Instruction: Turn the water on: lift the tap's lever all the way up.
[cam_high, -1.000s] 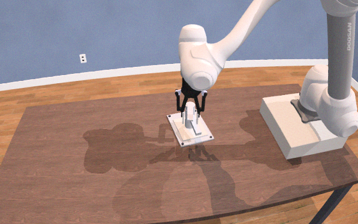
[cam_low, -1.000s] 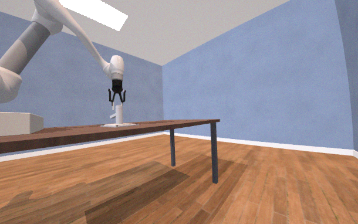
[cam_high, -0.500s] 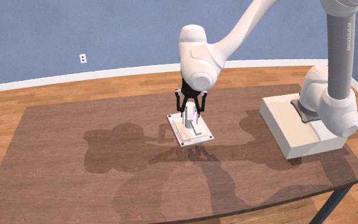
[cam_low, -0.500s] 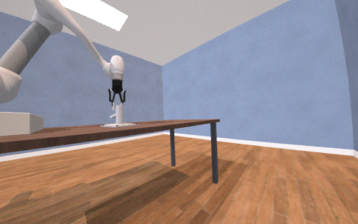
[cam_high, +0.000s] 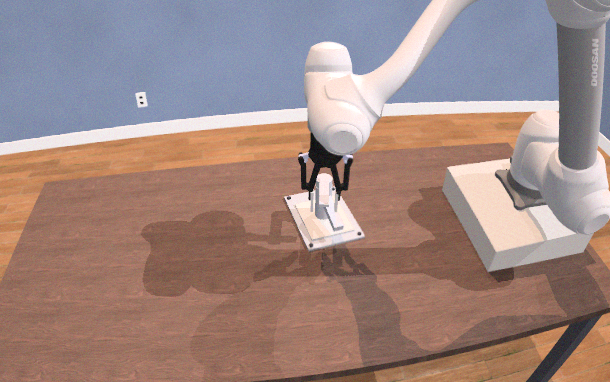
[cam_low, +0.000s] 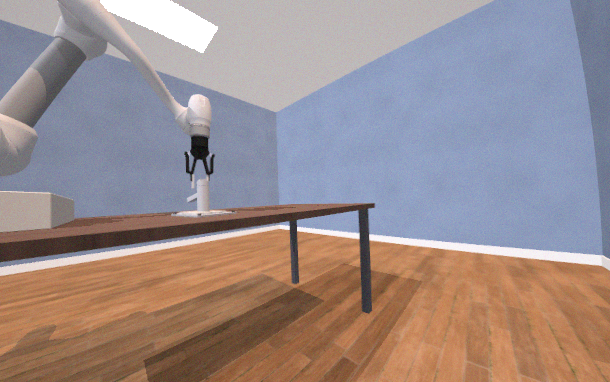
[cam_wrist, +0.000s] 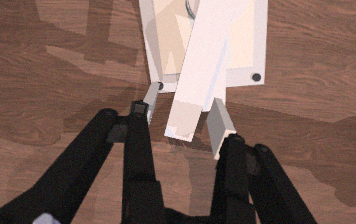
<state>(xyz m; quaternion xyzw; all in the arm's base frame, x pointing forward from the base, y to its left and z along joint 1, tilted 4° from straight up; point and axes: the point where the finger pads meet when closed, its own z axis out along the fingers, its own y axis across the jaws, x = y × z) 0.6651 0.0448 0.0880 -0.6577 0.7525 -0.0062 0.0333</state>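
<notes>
Right now the lever is 10 mm behind my hand and 40 mm to the right of it. The rest, counted from my hand: tap: 10 mm behind, 70 mm to the right, 50 mm below.
</notes>
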